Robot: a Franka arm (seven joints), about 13 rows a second.
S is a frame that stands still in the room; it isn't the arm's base.
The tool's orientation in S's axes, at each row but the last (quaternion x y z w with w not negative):
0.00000, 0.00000, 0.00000, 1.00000
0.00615, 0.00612, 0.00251, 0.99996
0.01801, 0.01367, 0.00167, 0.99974
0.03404, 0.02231, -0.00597, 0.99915
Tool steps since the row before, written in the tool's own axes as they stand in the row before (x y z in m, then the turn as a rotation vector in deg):
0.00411, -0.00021, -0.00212, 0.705, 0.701, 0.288
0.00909, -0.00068, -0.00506, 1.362, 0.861, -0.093
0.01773, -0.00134, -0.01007, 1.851, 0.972, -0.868
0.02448, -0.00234, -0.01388, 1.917, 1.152, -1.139
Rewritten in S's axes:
0.00411, -0.00021, -0.00212, 0.705, 0.701, 0.288
0.00903, -0.00057, -0.00518, 1.356, 0.869, -0.099
0.01745, -0.00091, -0.01059, 1.824, 1.010, -0.883
0.02381, -0.00164, -0.01509, 1.880, 1.207, -1.143

